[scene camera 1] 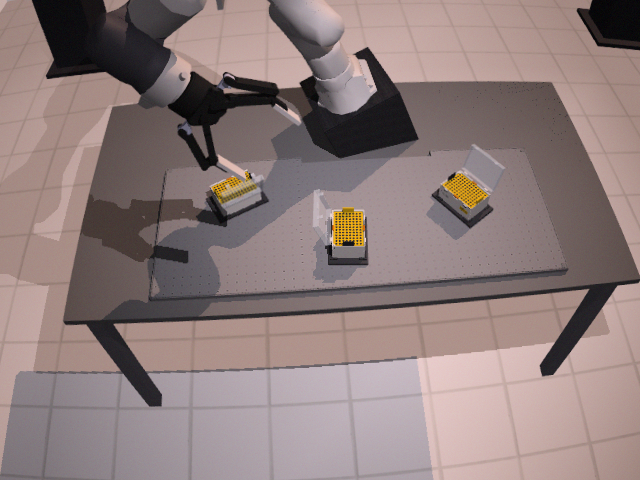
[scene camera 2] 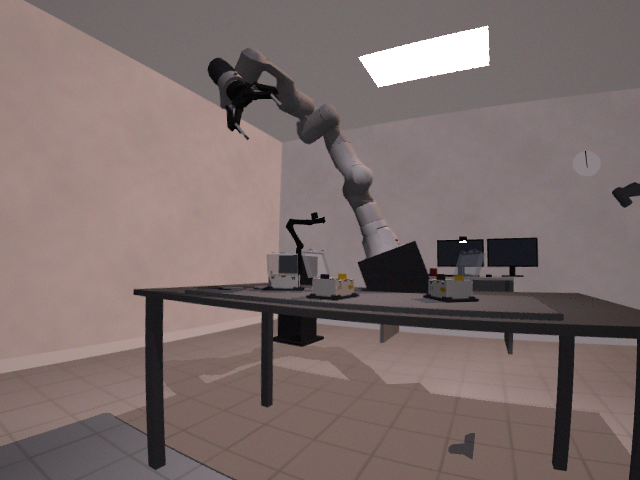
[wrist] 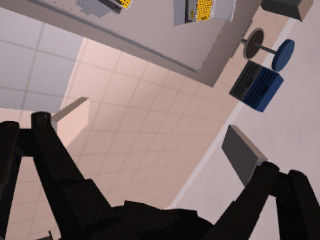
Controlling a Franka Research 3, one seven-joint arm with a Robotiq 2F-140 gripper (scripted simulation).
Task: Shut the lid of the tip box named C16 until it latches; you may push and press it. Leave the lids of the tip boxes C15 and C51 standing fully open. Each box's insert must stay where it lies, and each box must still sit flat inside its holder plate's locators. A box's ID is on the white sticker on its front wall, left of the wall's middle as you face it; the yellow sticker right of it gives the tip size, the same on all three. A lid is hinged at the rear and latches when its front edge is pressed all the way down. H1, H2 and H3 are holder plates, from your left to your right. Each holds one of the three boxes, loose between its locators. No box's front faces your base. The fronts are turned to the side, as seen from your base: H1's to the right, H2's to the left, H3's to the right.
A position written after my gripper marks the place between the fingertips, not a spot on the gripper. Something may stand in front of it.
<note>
I see my gripper [scene camera 1: 270,149], a tip box [scene camera 1: 451,199], a tip box [scene camera 1: 337,251] and a yellow insert [scene camera 1: 462,187].
My gripper also shows in scene camera 2 [scene camera 2: 264,122] and in the wrist view [wrist: 158,123].
</note>
